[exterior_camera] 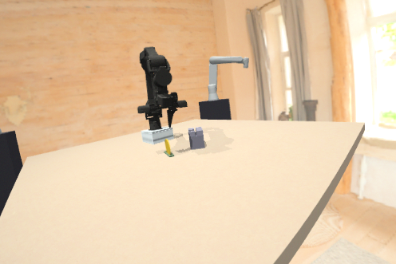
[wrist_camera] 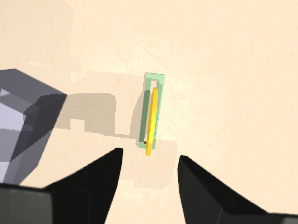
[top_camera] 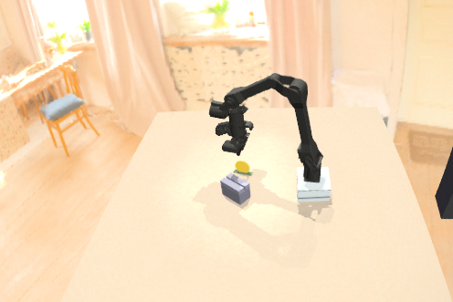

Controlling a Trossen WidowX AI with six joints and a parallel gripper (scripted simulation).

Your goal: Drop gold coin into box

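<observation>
Right now my gripper tip is 70 mm above the gold coin.
</observation>
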